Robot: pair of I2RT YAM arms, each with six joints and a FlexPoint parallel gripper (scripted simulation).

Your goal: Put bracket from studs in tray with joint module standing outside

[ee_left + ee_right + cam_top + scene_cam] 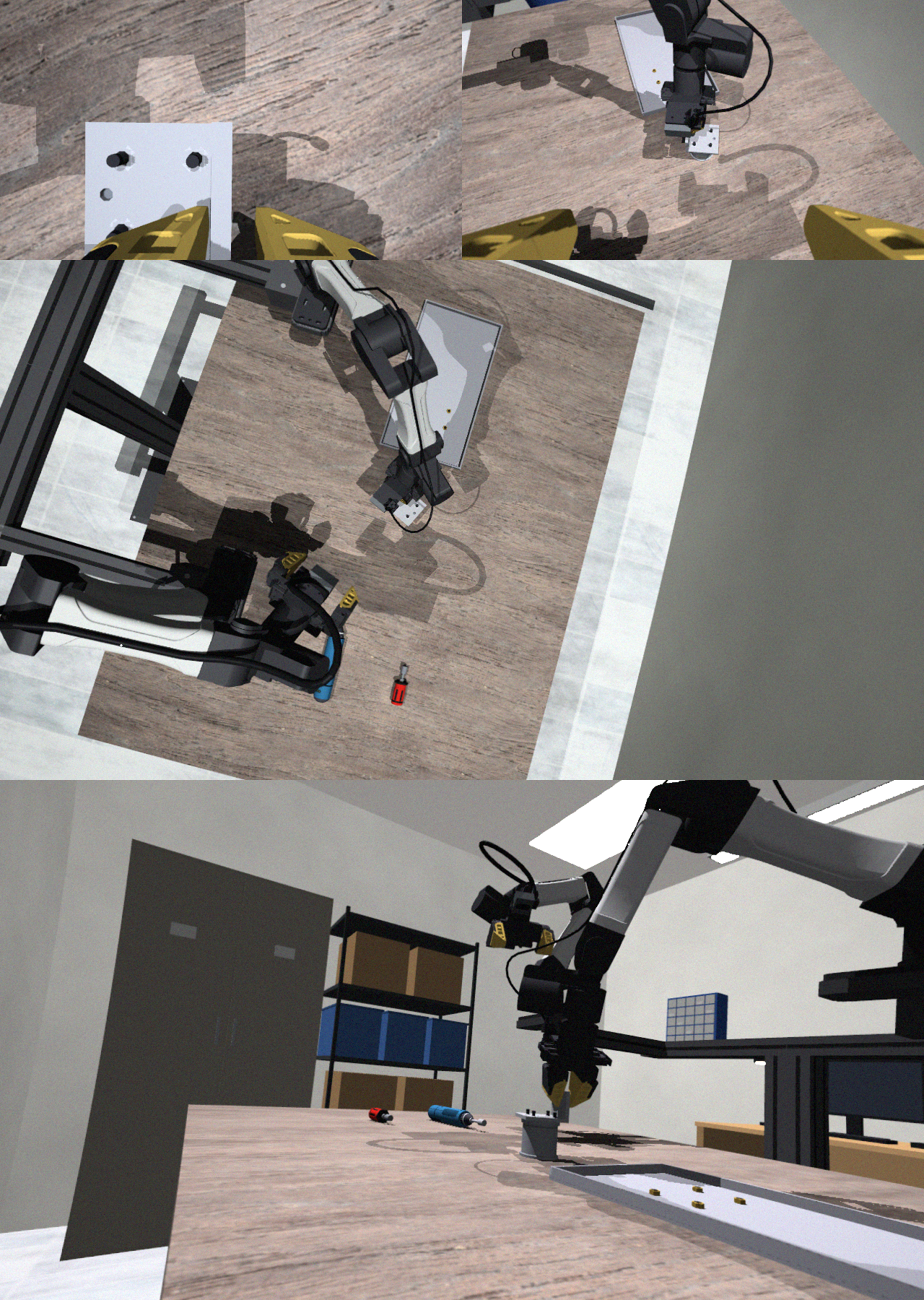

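Observation:
Right now the light grey bracket is 30 mm ahead of my left hand, 20 mm to the right of it and 20 mm below it. Also, from my left hand: red screwdriver: 450 mm to the right, 130 mm ahead, 80 mm below; tray: 330 mm to the left, 90 mm below, 30 mm ahead; grey joint module: 60 mm below, 30 mm ahead, 20 mm to the right.

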